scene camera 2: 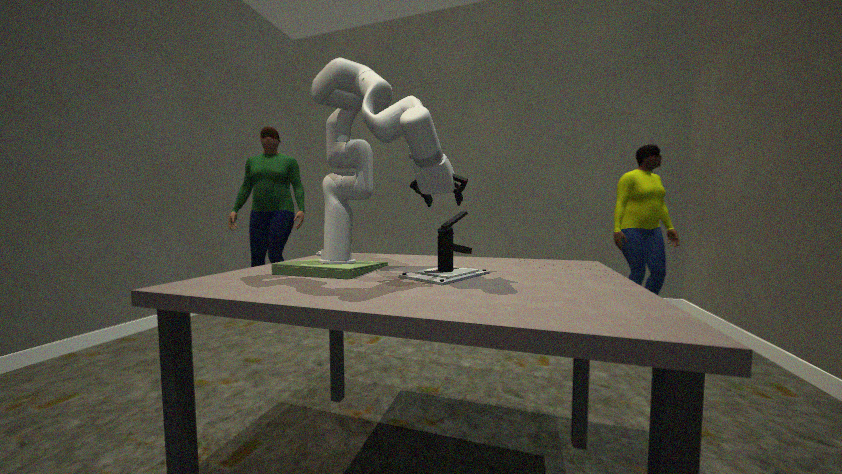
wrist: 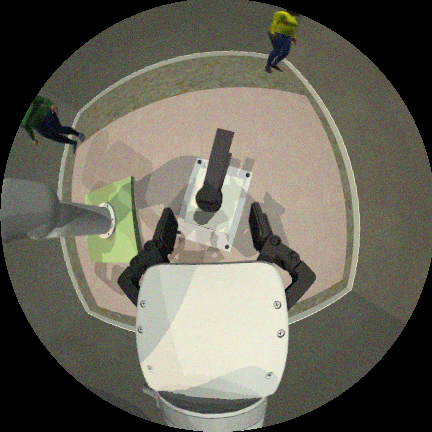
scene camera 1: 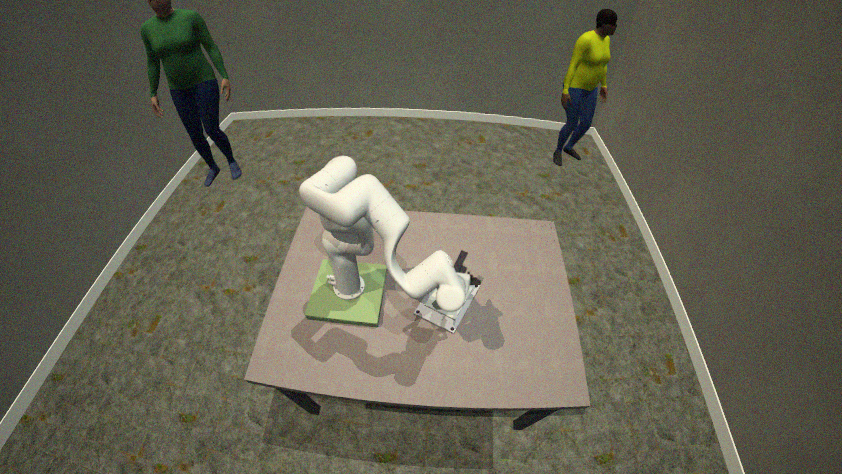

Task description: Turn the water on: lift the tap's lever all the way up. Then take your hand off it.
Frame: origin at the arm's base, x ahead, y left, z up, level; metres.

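Seen in the pictures: gripper, fingertip midpoint: (scene camera 2: 445, 203) (wrist: 211, 213); arm's base at its link origin: (scene camera 2: 337, 262) (wrist: 104, 220) (scene camera 1: 349, 286).
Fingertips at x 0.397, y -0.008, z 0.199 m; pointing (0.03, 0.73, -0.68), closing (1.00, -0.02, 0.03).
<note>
Pixels of each thing's middle, then the offset from my fingertips to it. "*": a spot on its surface instead. Level surfaces: height alone.
- black tap at a spot on its surface: (scene camera 2: 445, 250) * 0.006 m left, 0.000 m ahead, 0.142 m down
- pale base plate at the middle of its body: (wrist: 212, 203) (scene camera 2: 445, 273) (scene camera 1: 448, 299) 0.029 m left, 0.007 m back, 0.216 m down
- lever at the middle of its body: (wrist: 215, 166) (scene camera 2: 454, 219) (scene camera 1: 457, 265) 0.072 m left, 0.010 m ahead, 0.050 m down
- table at its surface level: 0.222 m down
The black tap (scene camera 2: 445, 250) stands upright on a pale base plate (scene camera 2: 412, 275) (wrist: 189, 197) (scene camera 1: 436, 321), its spout (scene camera 2: 462, 249) pointing right in scene camera 2. The lever (scene camera 2: 454, 220) (wrist: 218, 157) on top slants upward, its free end raised clear above the spout. In scene camera 1 the arm hides most of the tap; a dark bar shows behind the wrist. My gripper (scene camera 2: 443, 203) (wrist: 211, 213) is open and empty. It is above the tap and apart from the lever, with a gap between fingertips and lever in scene camera 2.
The arm's base stands on a green board (scene camera 1: 341, 313) (scene camera 2: 306, 270) (wrist: 112, 250) on the table (scene camera 1: 518, 376) (scene camera 2: 565, 317). A person in green (scene camera 1: 179, 52) (scene camera 2: 271, 182) and a person in yellow (scene camera 1: 588, 61) (scene camera 2: 641, 200) are beyond the table.
</note>
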